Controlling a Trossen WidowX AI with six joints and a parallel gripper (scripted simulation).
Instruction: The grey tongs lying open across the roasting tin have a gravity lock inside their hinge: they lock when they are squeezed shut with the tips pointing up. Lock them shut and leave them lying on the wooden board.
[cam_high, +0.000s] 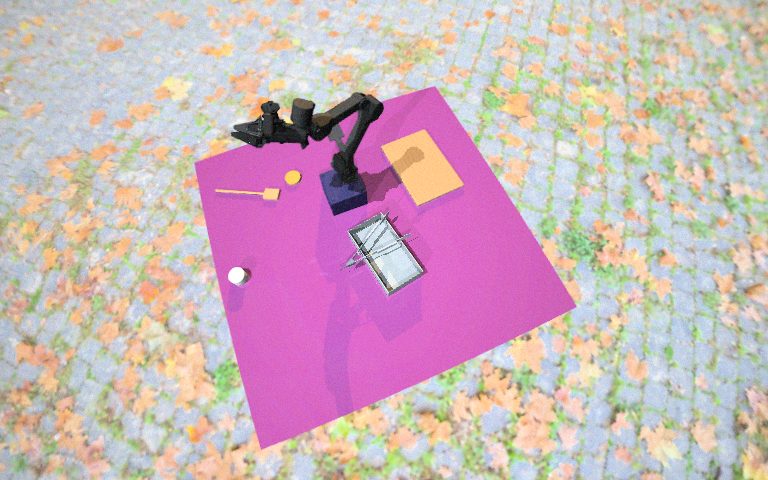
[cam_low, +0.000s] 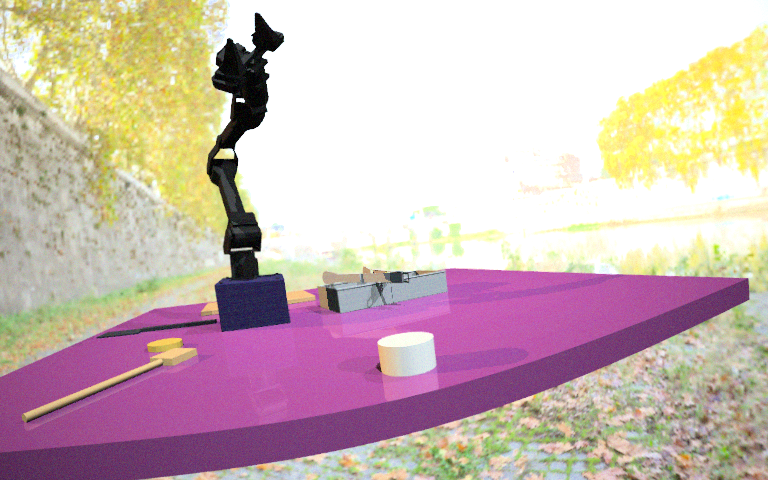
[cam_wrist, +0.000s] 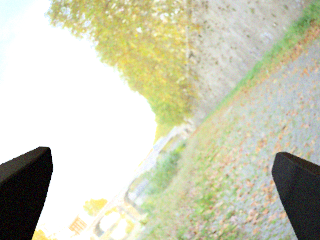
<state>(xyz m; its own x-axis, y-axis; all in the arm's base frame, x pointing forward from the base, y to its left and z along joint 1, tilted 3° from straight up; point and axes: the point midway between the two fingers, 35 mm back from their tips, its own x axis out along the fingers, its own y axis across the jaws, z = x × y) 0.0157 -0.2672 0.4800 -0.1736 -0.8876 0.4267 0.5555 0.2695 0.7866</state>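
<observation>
The yellow part lies 52 cm below my gripper tip, 31 cm ahead of it and 25 cm to the left of it. The rest, counted from my gripper tip: grey roasting tin (56 cm below, 32 cm ahead, 31 cm to the left); white cylinder (57 cm below, 26 cm to the right, 14 cm ahead); black flat tool (58 cm below, 38 cm to the left, 30 cm behind).
</observation>
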